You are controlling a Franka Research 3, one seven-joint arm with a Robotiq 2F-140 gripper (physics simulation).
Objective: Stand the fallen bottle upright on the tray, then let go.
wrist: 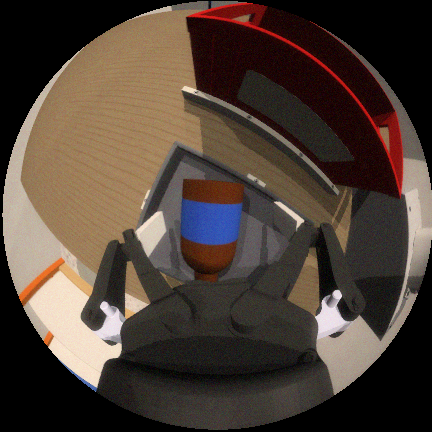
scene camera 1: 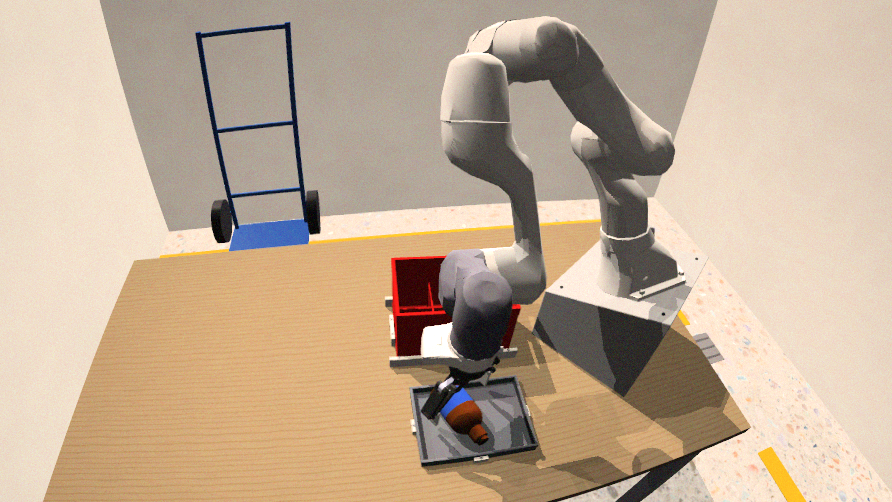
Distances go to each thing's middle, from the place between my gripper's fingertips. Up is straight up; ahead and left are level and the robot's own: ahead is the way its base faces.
Labels:
Now: hand 3 cm to the right of the brown bottle (scene camera 1: pixel 461 413). Round my hand: pale rail (wrist: pixel 202 98) 14 cm to the right, 3 cm below, 1 cm behind.

